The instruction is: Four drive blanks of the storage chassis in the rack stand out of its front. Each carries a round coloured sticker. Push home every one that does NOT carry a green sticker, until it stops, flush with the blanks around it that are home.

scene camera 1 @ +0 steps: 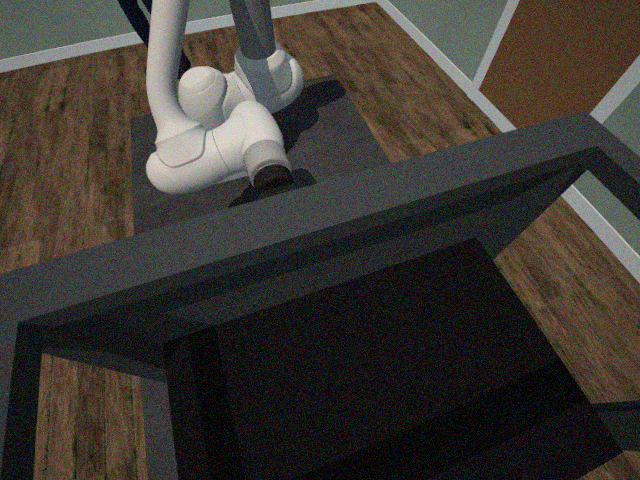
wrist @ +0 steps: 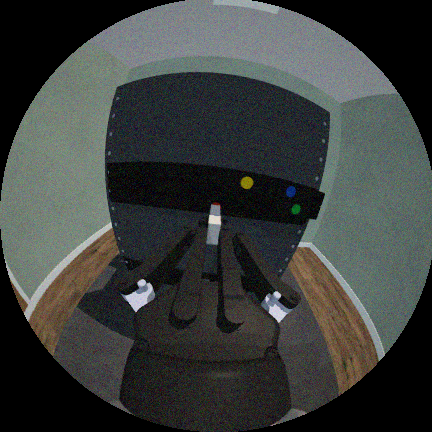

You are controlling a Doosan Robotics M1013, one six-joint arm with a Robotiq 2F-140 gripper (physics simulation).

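Frame: origin at the arm's base, x ahead, y left, z up, level; centimetres.
Seen in the pictures: gripper, fingertip midpoint: (wrist: 214,212).
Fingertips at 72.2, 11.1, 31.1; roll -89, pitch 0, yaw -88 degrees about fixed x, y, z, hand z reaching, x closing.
Pixels of each thing's top centre, then the offset from my fingertips to it, as dx, dy, dz. "spot": a spot on its surface instead. Level surfaces: height alone.
- storage chassis, surface spot: (wrist: 150,182) spot: +1.5, +12.7, +3.8
- yellow sticker, middle of its top: (wrist: 247,176) -1.5, -4.2, +7.1
- blue sticker, middle of its top: (wrist: 291,185) -1.3, -12.0, +7.1
- green sticker, middle of its top: (wrist: 297,203) -1.2, -14.1, +4.3
- red sticker, middle of its top: (wrist: 216,201) +1.9, -0.1, +1.4
- dark floor mat, its level: dz -35.0
The storage chassis (wrist: 150,182) is a black band across the rack front in the wrist view. A yellow sticker (wrist: 247,182) shows right of its middle. A blue sticker (wrist: 291,191) and, just below it, a green sticker (wrist: 296,209) show near its right end. A bit of a red sticker (wrist: 215,204) shows right at the fingertips, mostly hidden by them. My gripper (wrist: 214,212) is shut and empty, its tips in front of the lower part of the chassis. Whether the tips touch the red-stickered blank, and how far each blank stands out, I cannot tell.
The rack (scene camera 1: 310,217) (wrist: 215,120) has plain dark panels above and below the chassis. In the scene view its top frame hides the gripper and the chassis front. The white arm (scene camera 1: 206,149) stands beyond it over a dark floor mat (scene camera 1: 351,134). Walls stand at both sides.
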